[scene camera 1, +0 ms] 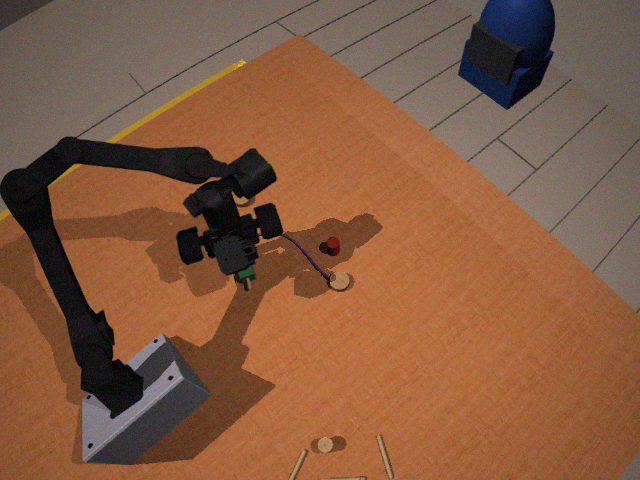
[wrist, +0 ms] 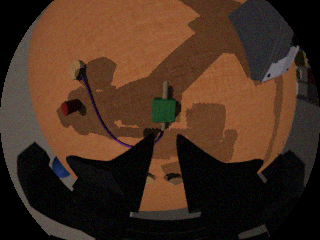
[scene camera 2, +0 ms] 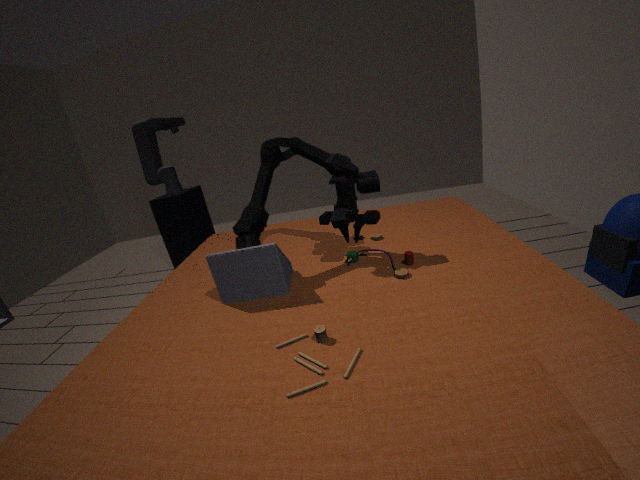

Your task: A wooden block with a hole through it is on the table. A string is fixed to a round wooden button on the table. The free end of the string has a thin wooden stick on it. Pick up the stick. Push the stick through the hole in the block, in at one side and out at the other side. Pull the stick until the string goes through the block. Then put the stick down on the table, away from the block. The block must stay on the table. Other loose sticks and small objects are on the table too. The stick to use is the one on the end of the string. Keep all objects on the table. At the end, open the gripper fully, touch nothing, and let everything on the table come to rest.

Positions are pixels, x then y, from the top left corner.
Labels:
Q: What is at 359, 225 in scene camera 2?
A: My gripper.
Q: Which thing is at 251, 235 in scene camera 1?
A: My gripper.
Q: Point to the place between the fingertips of my gripper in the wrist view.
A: At 165, 137

